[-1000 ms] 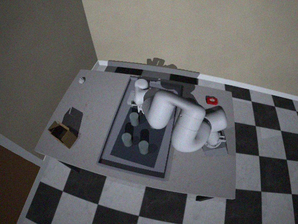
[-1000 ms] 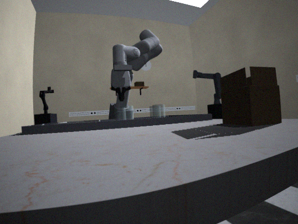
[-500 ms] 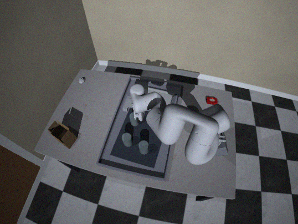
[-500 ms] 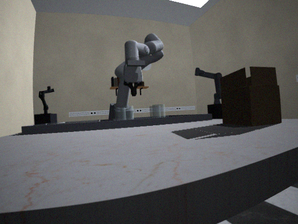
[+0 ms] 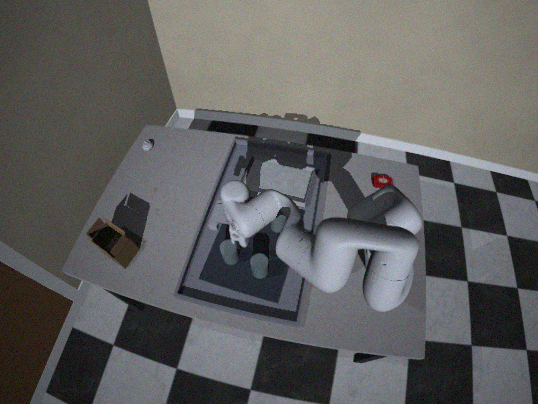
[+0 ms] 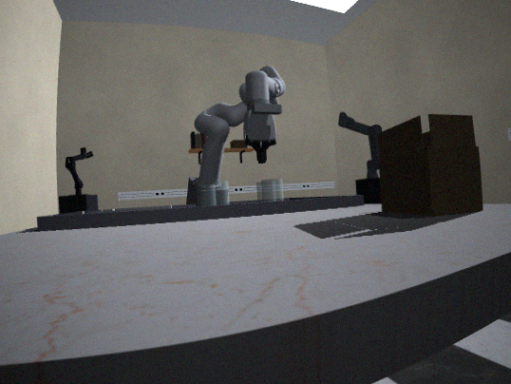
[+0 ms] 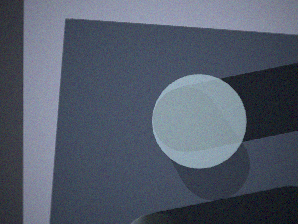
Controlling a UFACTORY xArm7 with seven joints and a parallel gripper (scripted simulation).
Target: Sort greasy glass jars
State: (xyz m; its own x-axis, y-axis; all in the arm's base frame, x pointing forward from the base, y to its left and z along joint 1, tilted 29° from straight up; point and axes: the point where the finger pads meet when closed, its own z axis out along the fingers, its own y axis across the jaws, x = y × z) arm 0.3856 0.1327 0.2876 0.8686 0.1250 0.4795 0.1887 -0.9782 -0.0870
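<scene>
My hand is 17 cm above the dark drying mat, 7 cm to the left of it and 1 cm short of it. From my hand the other things lie so: light grey tray (39 cm to the right, 16 cm below, 5 cm ahead); then red object (60 cm to the right, 39 cm behind, 15 cm below); then cardboard box (51 cm ahead, 20 cm to the left, 11 cm below).
</scene>
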